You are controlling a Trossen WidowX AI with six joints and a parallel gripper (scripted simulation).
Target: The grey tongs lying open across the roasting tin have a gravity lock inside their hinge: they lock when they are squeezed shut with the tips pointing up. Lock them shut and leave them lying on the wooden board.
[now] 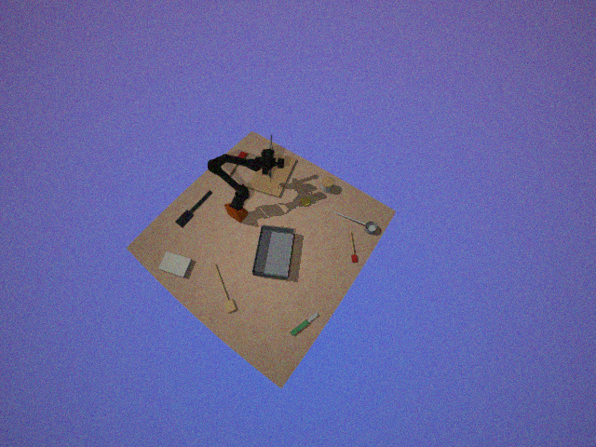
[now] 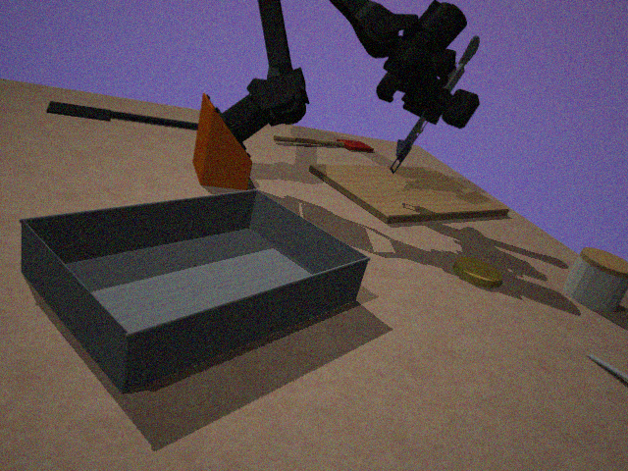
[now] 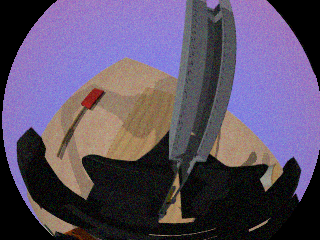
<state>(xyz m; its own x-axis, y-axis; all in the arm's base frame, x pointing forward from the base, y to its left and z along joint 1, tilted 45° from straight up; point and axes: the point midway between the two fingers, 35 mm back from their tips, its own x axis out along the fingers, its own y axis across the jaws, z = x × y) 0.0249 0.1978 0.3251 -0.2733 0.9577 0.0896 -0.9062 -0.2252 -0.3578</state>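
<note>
Right now my gripper tip is 140 mm above the wooden board. From my gripper tip the other things lie so: lidded jar 390 mm ahead, 80 mm to the left, 120 mm below; then yellow disc 320 mm ahead, 90 mm to the right, 140 mm below; then red-handled tool 290 mm behind, 40 mm to the right, 150 mm below.
</note>
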